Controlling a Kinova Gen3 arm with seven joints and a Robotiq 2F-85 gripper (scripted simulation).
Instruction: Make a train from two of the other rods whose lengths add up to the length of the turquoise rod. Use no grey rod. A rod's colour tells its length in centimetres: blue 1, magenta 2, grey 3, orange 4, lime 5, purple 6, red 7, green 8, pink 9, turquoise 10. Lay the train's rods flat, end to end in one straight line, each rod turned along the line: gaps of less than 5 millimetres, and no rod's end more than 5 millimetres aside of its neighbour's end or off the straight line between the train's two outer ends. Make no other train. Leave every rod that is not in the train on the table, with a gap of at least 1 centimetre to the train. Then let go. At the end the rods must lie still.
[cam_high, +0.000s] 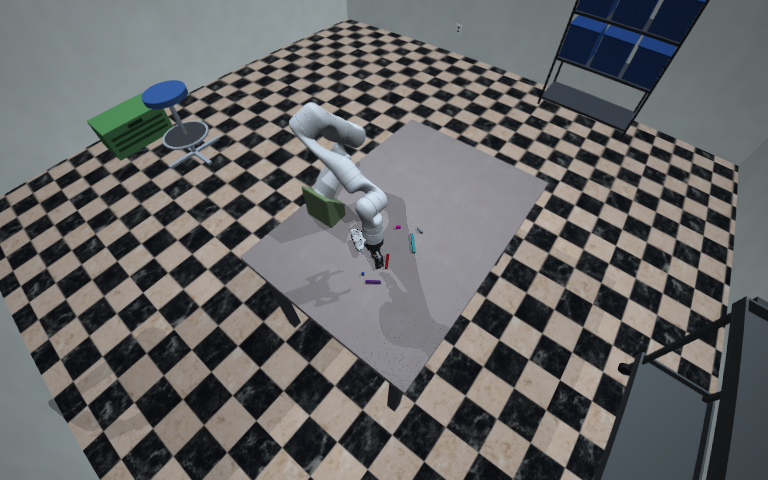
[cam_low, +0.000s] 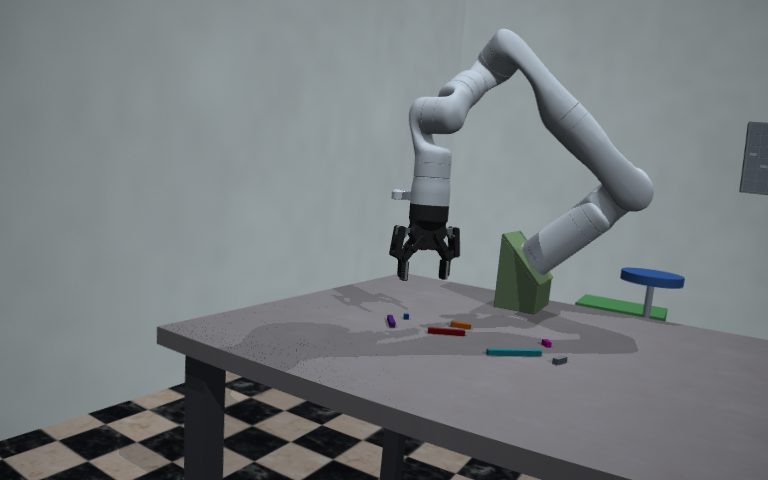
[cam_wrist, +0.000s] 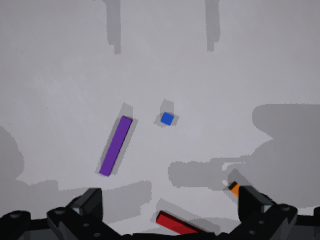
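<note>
Now: the purple rod 4 cm ahead of my hand, 4 cm to the right of it and 9 cm below it. Also, from my hand: small blue rod (2 cm behind, 5 cm to the right, 9 cm below); red rod (1 cm ahead, 7 cm to the left, 9 cm below); orange rod (6 cm behind, 6 cm to the left, 9 cm below).
</note>
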